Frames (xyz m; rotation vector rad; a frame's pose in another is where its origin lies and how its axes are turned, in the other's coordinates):
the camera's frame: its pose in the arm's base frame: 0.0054 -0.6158 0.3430 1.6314 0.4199 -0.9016
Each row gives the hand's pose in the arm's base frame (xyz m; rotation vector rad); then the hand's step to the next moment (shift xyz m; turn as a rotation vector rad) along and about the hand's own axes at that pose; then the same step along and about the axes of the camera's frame.
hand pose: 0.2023 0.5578 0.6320 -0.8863 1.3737 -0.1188
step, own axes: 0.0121 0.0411 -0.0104 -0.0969 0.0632 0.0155
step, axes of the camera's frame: 0.0072 -0.0430 -0.0066 -0.0715 -0.0279 -0.0879
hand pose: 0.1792 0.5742 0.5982 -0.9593 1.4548 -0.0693
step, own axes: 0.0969 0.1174 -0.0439 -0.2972 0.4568 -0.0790
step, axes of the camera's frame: 0.0532 -0.1455 0.0331 -0.2945 -0.3672 -0.2858
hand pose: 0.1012 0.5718 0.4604 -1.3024 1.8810 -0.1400
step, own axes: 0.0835 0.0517 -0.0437 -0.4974 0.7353 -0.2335
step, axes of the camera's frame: -0.0048 -0.0674 0.0836 -0.5738 -0.5802 -0.4204
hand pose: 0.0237 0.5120 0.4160 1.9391 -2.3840 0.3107
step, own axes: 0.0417 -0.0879 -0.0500 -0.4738 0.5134 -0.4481
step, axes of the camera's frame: 0.0060 0.1076 0.0186 -0.6252 -0.2788 -0.4692
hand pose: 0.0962 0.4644 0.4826 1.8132 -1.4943 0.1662
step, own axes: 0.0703 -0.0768 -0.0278 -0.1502 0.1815 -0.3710
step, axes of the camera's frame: 0.0544 0.0930 0.0007 -0.3098 0.0311 -0.3102
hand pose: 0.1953 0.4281 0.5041 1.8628 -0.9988 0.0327
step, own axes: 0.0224 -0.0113 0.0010 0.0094 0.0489 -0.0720
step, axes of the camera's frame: 0.0159 0.0189 0.0047 -0.0641 0.0424 -0.0419
